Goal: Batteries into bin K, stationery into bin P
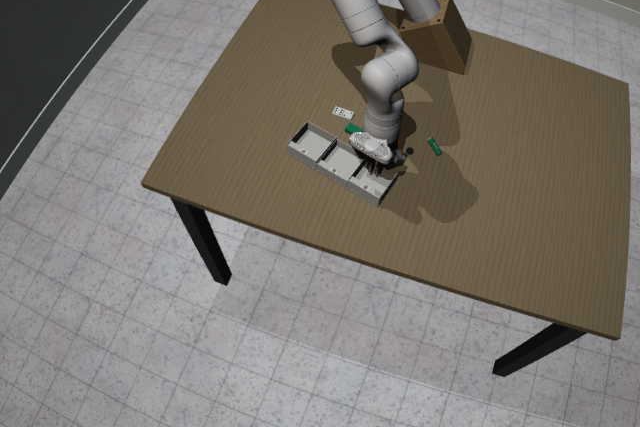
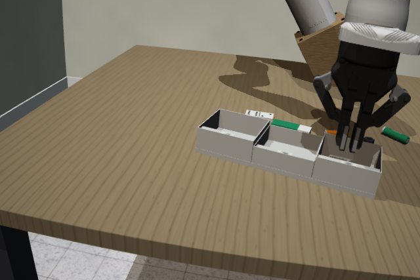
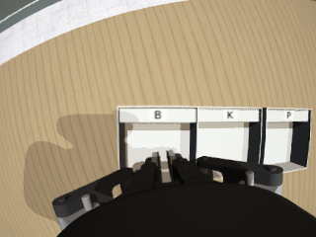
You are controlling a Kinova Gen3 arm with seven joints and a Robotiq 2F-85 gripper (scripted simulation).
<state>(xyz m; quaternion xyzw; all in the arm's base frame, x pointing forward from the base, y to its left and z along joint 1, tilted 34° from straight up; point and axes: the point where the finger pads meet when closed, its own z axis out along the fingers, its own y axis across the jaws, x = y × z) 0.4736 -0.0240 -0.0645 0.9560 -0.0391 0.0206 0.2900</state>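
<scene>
Right now the eraser is 10 cm behind my hand, 7 cm to the right of it and 5 cm below it. From my hand the other things lie so: three joined grey bins 8 cm to the right, 3 cm below; then black nut 10 cm behind, 6 cm to the left, 5 cm below; then orange battery 12 cm behind, 5 cm below.
</scene>
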